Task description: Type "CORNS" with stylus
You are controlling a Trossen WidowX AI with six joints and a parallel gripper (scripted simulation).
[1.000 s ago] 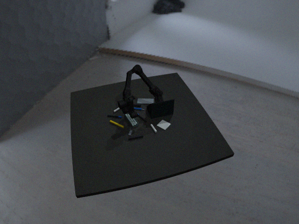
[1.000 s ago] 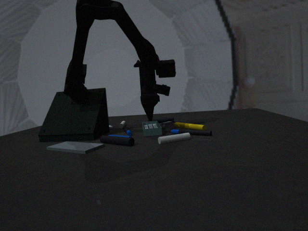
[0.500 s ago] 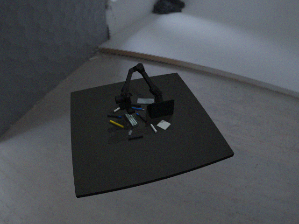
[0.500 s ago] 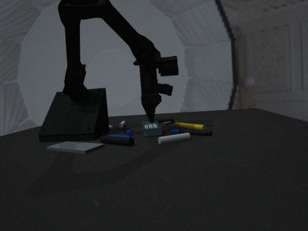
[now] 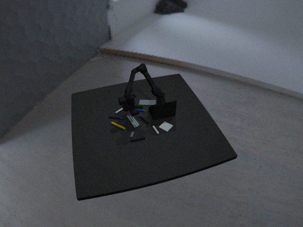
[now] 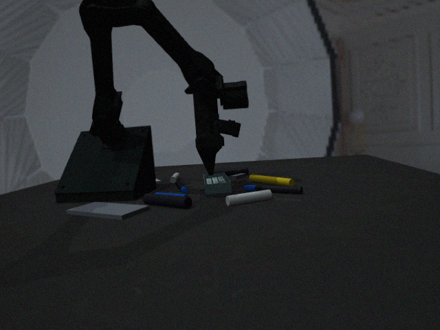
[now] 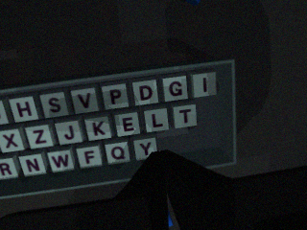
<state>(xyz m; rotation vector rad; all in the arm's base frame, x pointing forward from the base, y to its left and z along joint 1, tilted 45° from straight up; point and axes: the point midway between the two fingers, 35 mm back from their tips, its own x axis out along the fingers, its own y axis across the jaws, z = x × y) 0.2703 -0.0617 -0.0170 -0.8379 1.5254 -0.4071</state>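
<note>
The blue stylus is 110 mm behind my gripper tip, 80 mm to the right of it and 30 mm below it. Round my gripper tip: small grey block 200 mm to the left, 40 mm below, 40 mm ahead; then yellow rod 140 mm ahead, 70 mm to the left, 30 mm below; then grey flat plate 180 mm to the right, 180 mm behind, 40 mm below.
</note>
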